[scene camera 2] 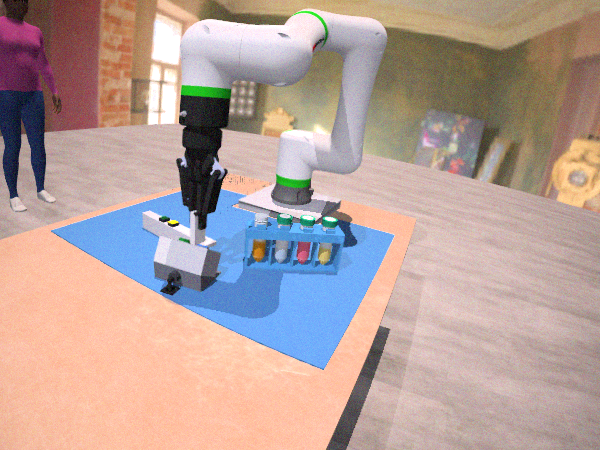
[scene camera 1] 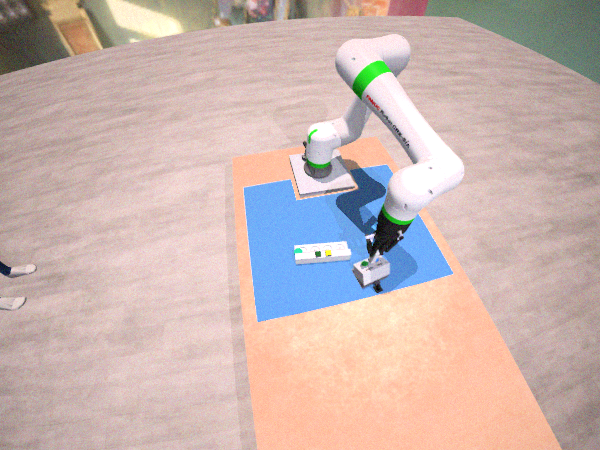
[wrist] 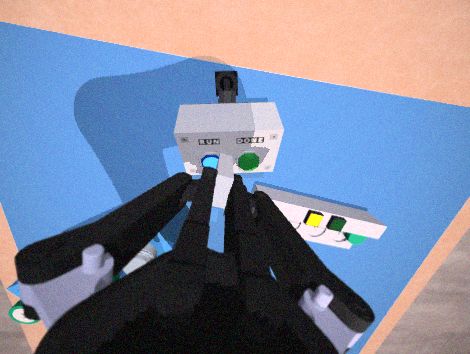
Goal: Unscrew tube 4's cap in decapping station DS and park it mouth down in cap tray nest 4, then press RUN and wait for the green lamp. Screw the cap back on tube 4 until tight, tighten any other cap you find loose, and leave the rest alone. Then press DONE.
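Places are measured from the arm's base along level axes (x ahead, y left, z up), in metres.
Pixels of known places: gripper, between the fingertips: (scene camera 2: pixel 197 242) (scene camera 1: pixel 371 259) (wrist: pixel 223 166); arm's base, origin of its link: (scene camera 2: pixel 290 197) (scene camera 1: pixel 317 168).
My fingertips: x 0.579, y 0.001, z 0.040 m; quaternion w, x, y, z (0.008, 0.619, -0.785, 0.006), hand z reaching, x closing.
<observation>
For each thing: its middle in the pictures, then the offset to it from my fingertips. "*": a spot on its surface instead.
- button box, middle of its body: (wrist: pixel 229 139) (scene camera 2: pixel 187 257) (scene camera 1: pixel 371 269) dz -0.026, dx +0.027, dy -0.007 m
- RUN button, middle of its body: (wrist: pixel 211 159) dz -0.008, dx +0.005, dy +0.014 m
- green DONE button, middle of its body: (wrist: pixel 248 160) (scene camera 2: pixel 184 241) dz -0.004, dx +0.006, dy -0.031 m
- white cap tray, a spot on its surface: (scene camera 2: pixel 150 223) (scene camera 1: pixel 306 260) * dz -0.043, dx -0.095, dy -0.229 m
- yellow lamp, middle of its body: (wrist: pixel 314 220) (scene camera 2: pixel 173 222) (scene camera 1: pixel 328 252) dz -0.015, dx -0.088, dy -0.140 m
- green lamp, middle of its body: (wrist: pixel 337 225) (scene camera 2: pixel 164 217) (scene camera 1: pixel 318 253) dz -0.015, dx -0.097, dy -0.179 m
- green cap, middle of its body: (wrist: pixel 355 234) (scene camera 1: pixel 298 252) dz -0.050, dx -0.144, dy -0.246 m
- leftmost tube, a spot on its surface: (scene camera 2: pixel 261 220) * dz +0.044, dx -0.095, dy +0.101 m
- blue rack, middle of its body: (wrist: pixel 112 248) (scene camera 2: pixel 293 244) dz -0.017, dx -0.144, dy +0.164 m
- black foot, a spot on its surface: (wrist: pixel 226 82) (scene camera 2: pixel 169 278) (scene camera 1: pixel 379 286) * dz -0.042, dx +0.093, dy -0.002 m
My gripper (scene camera 1: pixel 372 261) (scene camera 2: pixel 198 241) (wrist: pixel 223 166) is shut and empty, its tips at the button box (scene camera 1: pixel 372 275) (scene camera 2: pixel 172 257) (wrist: pixel 217 119), beside or on the RUN button (wrist: pixel 210 161), which glows light blue. The green DONE button (scene camera 2: pixel 184 240) (wrist: pixel 248 161) is beside it. On the white cap tray (scene camera 1: pixel 306 259) (scene camera 2: pixel 150 223) the yellow lamp (scene camera 1: pixel 328 253) (scene camera 2: pixel 173 223) (wrist: pixel 314 219) is bright and the green lamp (scene camera 1: pixel 318 254) (scene camera 2: pixel 164 218) (wrist: pixel 337 223) is dark. A green cap (scene camera 1: pixel 298 251) (wrist: pixel 356 239) sits in its end nest. The leftmost tube (scene camera 2: pixel 261 220) is uncapped. Tube numbers are unreadable.
The blue rack (scene camera 2: pixel 295 232) holds several tubes, three with green caps; the arm hides it in scene camera 1. The cap tray stands close beside the button box. A black foot (scene camera 1: pixel 378 287) (scene camera 2: pixel 170 289) (wrist: pixel 226 82) projects from the box. The robot base (scene camera 1: pixel 320 189) stands behind.
</observation>
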